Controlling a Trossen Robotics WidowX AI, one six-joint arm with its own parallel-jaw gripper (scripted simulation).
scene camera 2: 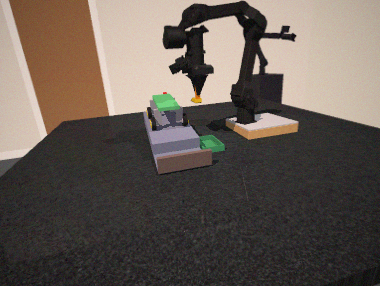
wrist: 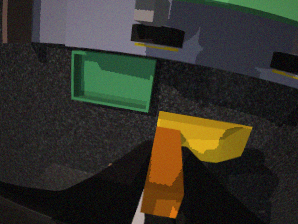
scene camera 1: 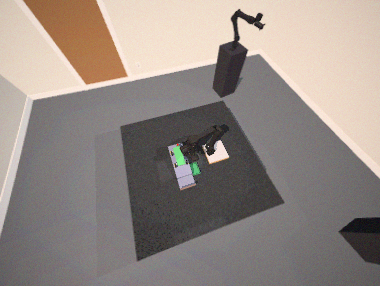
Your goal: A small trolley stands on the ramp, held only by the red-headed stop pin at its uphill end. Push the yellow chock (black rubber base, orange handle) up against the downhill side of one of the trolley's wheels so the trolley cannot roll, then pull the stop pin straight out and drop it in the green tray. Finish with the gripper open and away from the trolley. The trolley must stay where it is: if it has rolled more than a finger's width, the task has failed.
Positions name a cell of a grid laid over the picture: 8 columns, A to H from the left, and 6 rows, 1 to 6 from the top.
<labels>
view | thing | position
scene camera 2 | my gripper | E2
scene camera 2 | trolley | D3
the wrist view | my gripper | E5
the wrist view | yellow chock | F4
</labels>
